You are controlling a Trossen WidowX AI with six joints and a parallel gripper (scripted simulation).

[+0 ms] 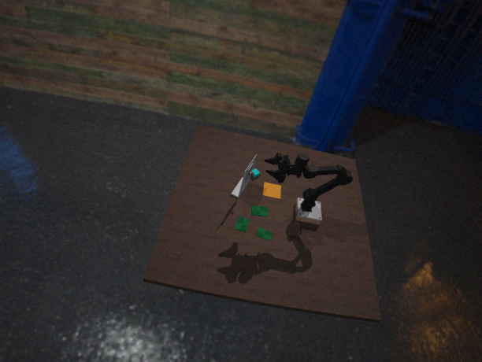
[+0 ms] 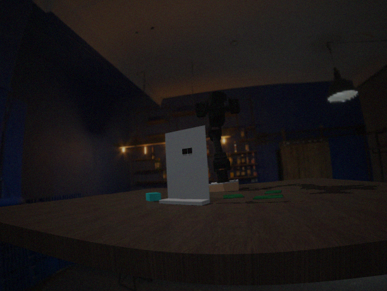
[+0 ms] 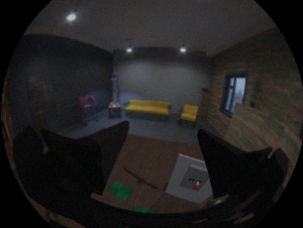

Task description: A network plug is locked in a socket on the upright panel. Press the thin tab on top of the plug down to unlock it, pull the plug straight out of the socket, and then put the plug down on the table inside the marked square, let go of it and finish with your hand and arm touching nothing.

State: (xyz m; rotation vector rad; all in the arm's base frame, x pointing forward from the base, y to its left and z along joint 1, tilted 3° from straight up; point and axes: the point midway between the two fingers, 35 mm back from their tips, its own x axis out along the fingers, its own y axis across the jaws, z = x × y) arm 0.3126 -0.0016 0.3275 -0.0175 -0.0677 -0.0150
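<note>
The plug is 20 cm below my gripper tip, 13 cm to the right of it and 3 cm ahead of it. Also, from my gripper tip: teal block: 36 cm below, 28 cm to the right, 4 cm behind; grey upright panel: 26 cm below, 13 cm to the right, 5 cm ahead; orange marked square: 37 cm below, 15 cm behind, 14 cm to the right.
</note>
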